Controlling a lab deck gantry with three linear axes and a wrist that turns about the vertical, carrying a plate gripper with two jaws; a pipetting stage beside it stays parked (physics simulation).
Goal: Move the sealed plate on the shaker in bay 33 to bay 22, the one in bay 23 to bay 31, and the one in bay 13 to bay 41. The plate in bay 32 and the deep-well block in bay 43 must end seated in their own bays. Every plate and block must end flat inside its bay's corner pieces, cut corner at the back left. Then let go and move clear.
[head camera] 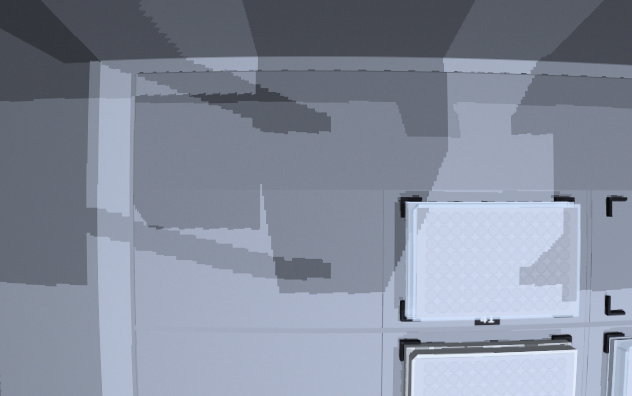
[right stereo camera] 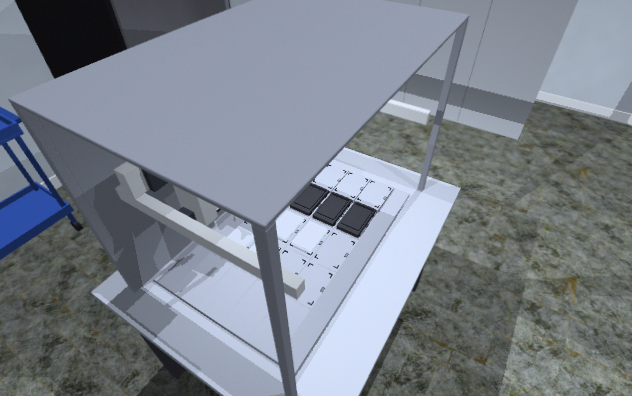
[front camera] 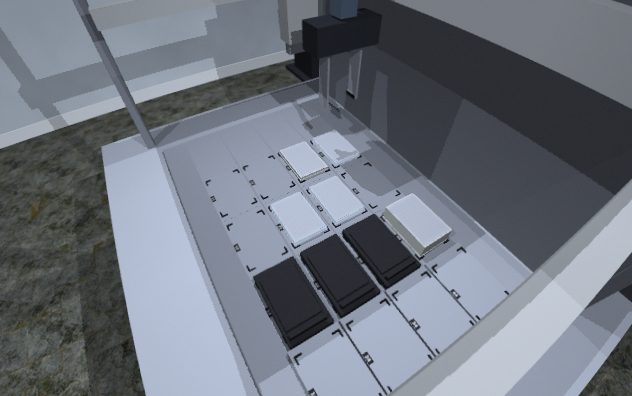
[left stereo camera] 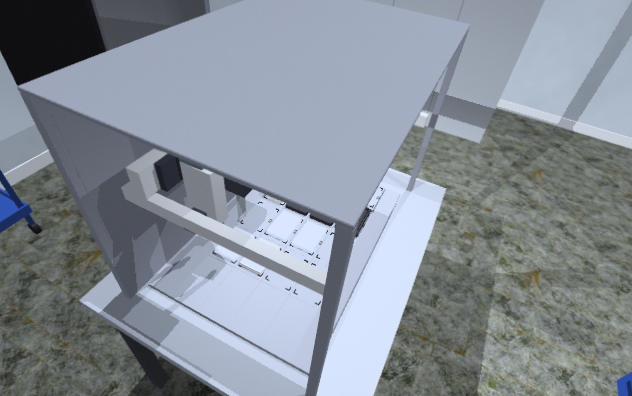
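Where they show: gripper, fingertip midpoint: [right stereo camera: 229, 213] [front camera: 338, 100] [left stereo camera: 231, 213]; robot's base, link origin: [right stereo camera: 311, 304] [front camera: 206, 182] [left stereo camera: 318, 304].
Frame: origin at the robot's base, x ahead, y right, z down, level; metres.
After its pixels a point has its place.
In the front view my gripper [front camera: 339, 99] {y -0.364, x 0.064, z -0.160 m} is open and empty, raised beyond the far end of the plates. A plate [front camera: 336, 148] {y -0.359, x 0.078, z -0.014 m} [head camera: 492, 260] {y -0.365, x 0.059, z -0.014 m} [left stereo camera: 226, 254] {y -0.357, x 0.007, z -0.014 m} lies flat within bay 41's corner pieces, cut corner at the back left. A plate [front camera: 303, 160] {y -0.253, x 0.073, z -0.014 m} [head camera: 492, 377] {y -0.280, x 0.061, z -0.014 m} [left stereo camera: 252, 266] {y -0.253, x 0.009, z -0.014 m} sits in bay 31, cut corner at the back left. Plates sit in bay 32 and bay 22: the bay 32 plate [front camera: 337, 200] {y -0.253, x 0.239, z -0.014 m} [left stereo camera: 286, 225] {y -0.247, x 0.227, z -0.014 m} and the bay 22 plate [front camera: 298, 218] {y -0.147, x 0.237, z -0.014 m} [left stereo camera: 311, 237] {y -0.139, x 0.223, z -0.014 m} [right stereo camera: 310, 238] {y -0.140, x 0.216, z -0.014 m}. The deep-well block [front camera: 418, 222] {y -0.356, x 0.401, z -0.042 m} stands in bay 43. Cut corners of these last three are too small to tell.
Three black shakers without plates stand in a row: bay 13 shaker [front camera: 293, 300] {y -0.044, x 0.404, z -0.024 m} [right stereo camera: 357, 219] {y -0.034, x 0.383, z -0.023 m}, bay 23 shaker [front camera: 340, 274] {y -0.148, x 0.406, z -0.024 m} [right stereo camera: 332, 208] {y -0.145, x 0.384, z -0.023 m} and bay 33 shaker [front camera: 381, 250] {y -0.251, x 0.406, z -0.024 m} [right stereo camera: 309, 198] {y -0.252, x 0.385, z -0.024 m}. A pale gantry beam [left stereo camera: 235, 242] {y -0.153, x -0.179, z -0.399 m} [right stereo camera: 200, 230] {y -0.191, x -0.167, z -0.400 m} crosses the deck. An enclosure post [left stereo camera: 332, 295] {y 0.107, x -0.271, z -0.525 m} [right stereo camera: 275, 300] {y 0.114, x -0.271, z -0.514 m} stands at a corner.
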